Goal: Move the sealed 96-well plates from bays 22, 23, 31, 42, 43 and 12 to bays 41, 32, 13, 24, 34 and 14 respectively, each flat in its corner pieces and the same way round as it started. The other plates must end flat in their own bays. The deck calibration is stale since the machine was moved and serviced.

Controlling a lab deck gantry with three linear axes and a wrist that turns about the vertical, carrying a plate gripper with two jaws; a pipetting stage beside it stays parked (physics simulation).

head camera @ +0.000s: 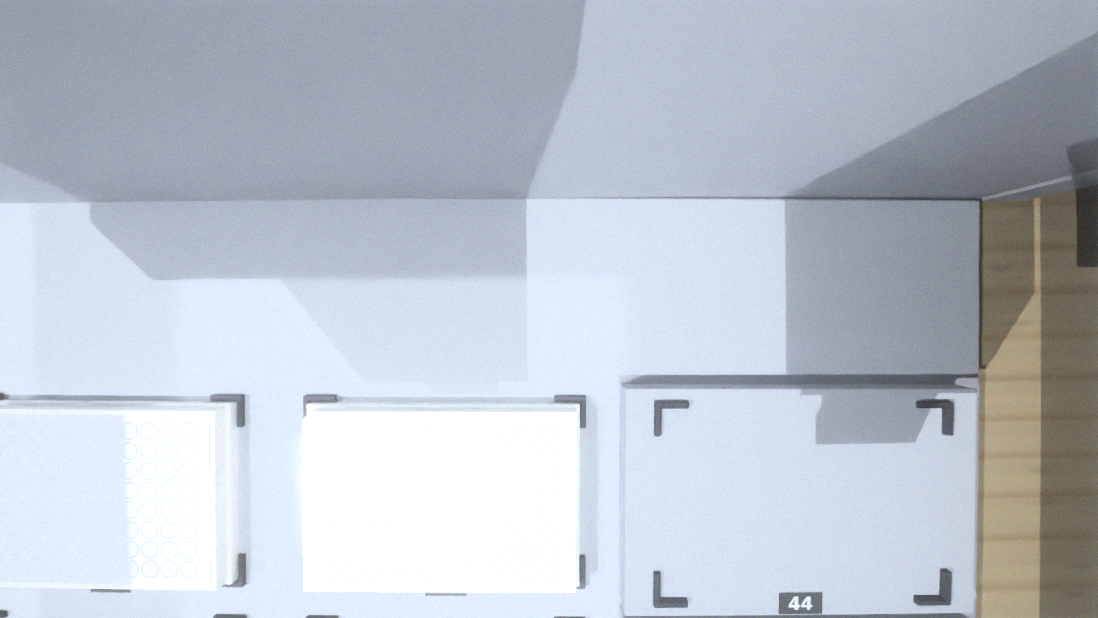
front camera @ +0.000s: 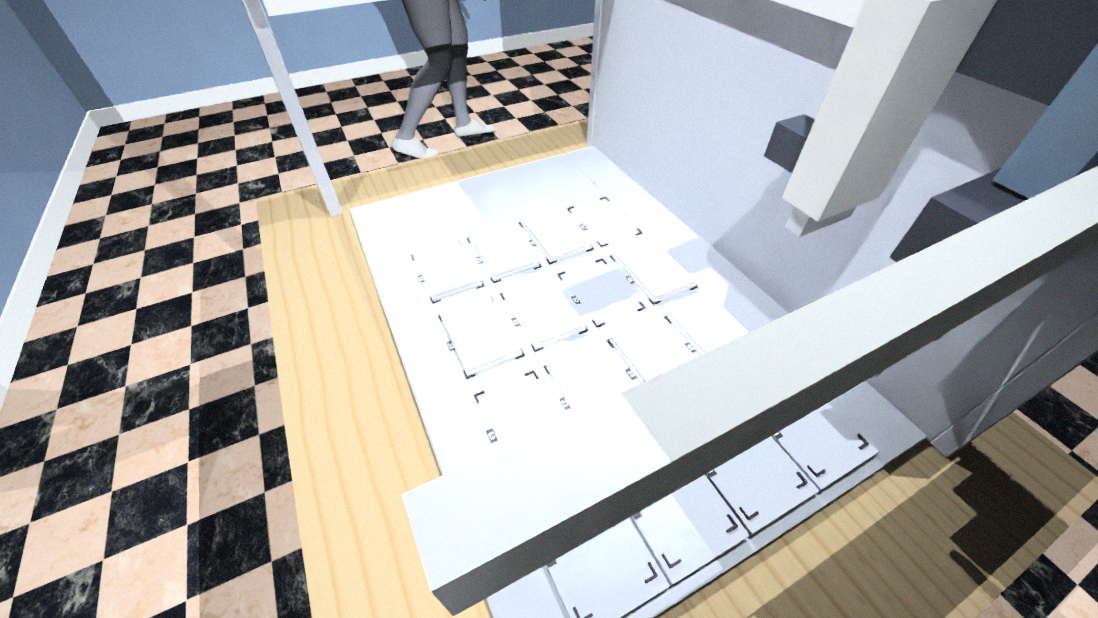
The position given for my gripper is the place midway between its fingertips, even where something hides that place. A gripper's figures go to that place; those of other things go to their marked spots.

Scene:
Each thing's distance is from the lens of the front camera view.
my gripper (front camera: 893,345): 0.62 m
bay 44 (front camera: 824,439): 0.69 m
bay 24 (front camera: 690,524): 0.58 m
The marked spots on the bay 24 and the bay 44 are 0.22 m apart.

